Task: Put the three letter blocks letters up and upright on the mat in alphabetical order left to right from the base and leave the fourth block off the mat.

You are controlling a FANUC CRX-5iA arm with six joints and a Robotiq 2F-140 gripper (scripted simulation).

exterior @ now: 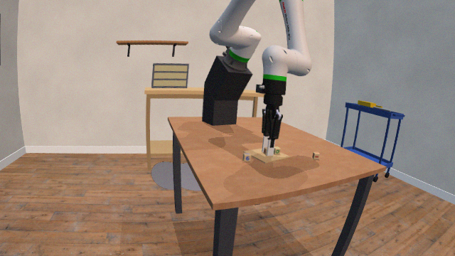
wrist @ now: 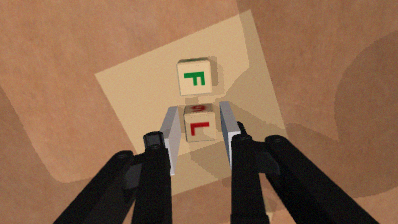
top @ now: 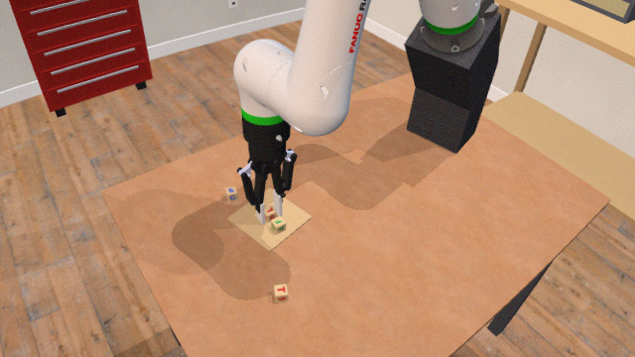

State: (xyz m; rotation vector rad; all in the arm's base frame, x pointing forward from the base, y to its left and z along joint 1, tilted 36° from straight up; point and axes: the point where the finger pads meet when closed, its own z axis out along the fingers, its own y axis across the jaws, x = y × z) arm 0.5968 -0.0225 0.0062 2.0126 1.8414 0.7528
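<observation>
The tan mat is 40 mm below my hand.
</observation>
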